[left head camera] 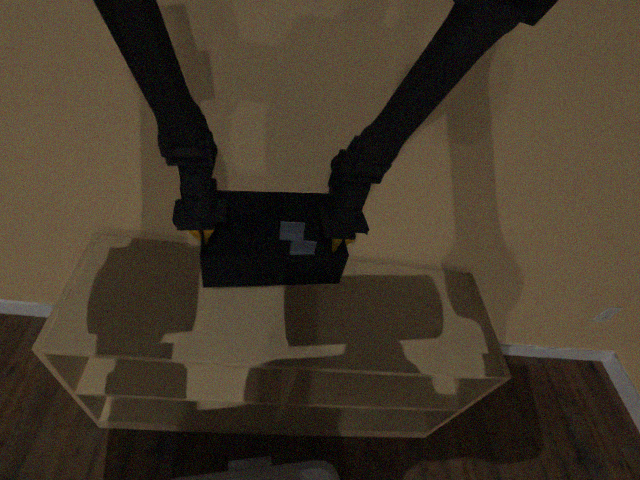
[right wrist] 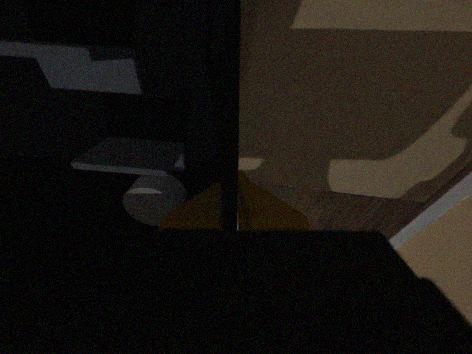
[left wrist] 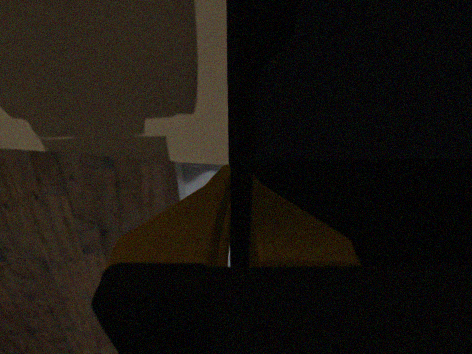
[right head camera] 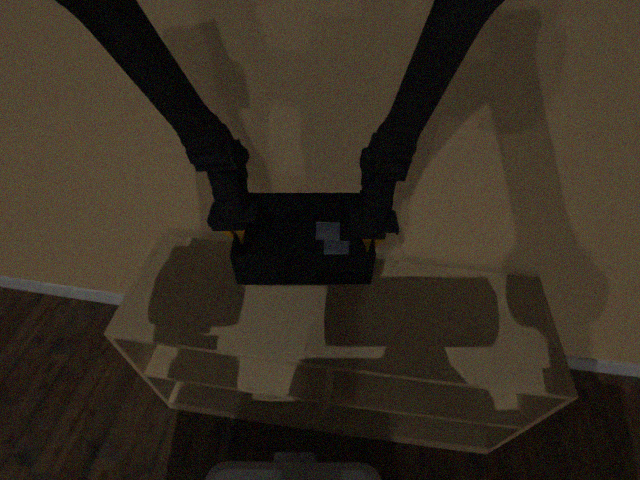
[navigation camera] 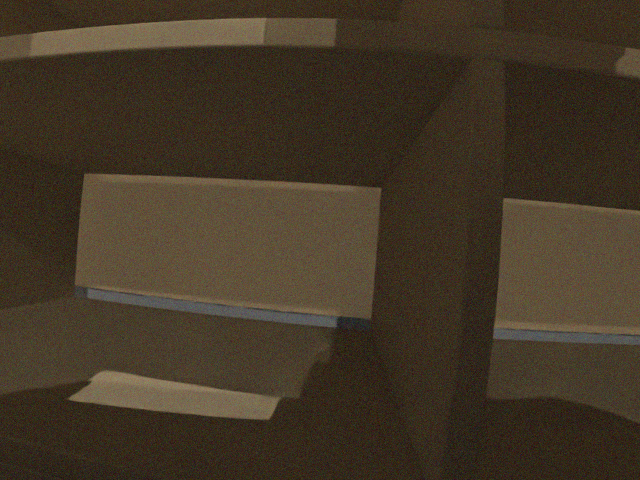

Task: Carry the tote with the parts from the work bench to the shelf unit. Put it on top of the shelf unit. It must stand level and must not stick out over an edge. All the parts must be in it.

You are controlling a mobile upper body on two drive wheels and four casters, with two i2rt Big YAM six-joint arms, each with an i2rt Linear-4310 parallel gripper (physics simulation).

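Places are measured from the left arm's base along level axes (x ahead, y left, z up), in centimetres.
Pixels of known places: left gripper, between the fingertips: point(left head camera: 205, 243) point(right head camera: 241, 243); right gripper, between the fingertips: point(left head camera: 334, 250) point(right head camera: 367, 250).
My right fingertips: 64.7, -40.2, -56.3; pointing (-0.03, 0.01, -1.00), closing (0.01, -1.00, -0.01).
Observation:
Ahead of a thing's pixels: the offset from my right fingertips to its top centre, as dx, dy, dz. "*": to the spot under its first point. Level surfaces: height alone.
The black tote {+2.2, +14.9, +7.4} point(left head camera: 272, 238) hangs between my two grippers above the beige top of the shelf unit point(left head camera: 294, 329), and it looks level. Grey parts {* +6.0, +7.9, -2.1} point(left head camera: 297, 237) lie inside it. My left gripper point(left head camera: 201, 234) is shut on the tote's left wall, which shows as a thin dark edge between the yellow fingers in the left wrist view point(left wrist: 239, 218). My right gripper point(left head camera: 343, 243) is shut on the right wall in the right wrist view point(right wrist: 230, 207), where a grey plate {+0.6, +7.4, +1.5} point(right wrist: 126, 156) and a grey cylinder {-3.8, +7.4, +0.0} point(right wrist: 152, 198) lie in the tote. The right head view shows the tote point(right head camera: 304, 238) too.
The beige wall rises right behind the shelf unit. Dark wood floor {dz -84.7} point(left head camera: 528, 405) lies to its right and in front. The navigation view shows the shelf's open compartments {* +26.6, +31.3, -63.8} point(navigation camera: 228, 243) and upright divider {+0.1, +5.6, -52.1} point(navigation camera: 437, 262) very close. My grey base point(left head camera: 261, 469) sits at the bottom edge.

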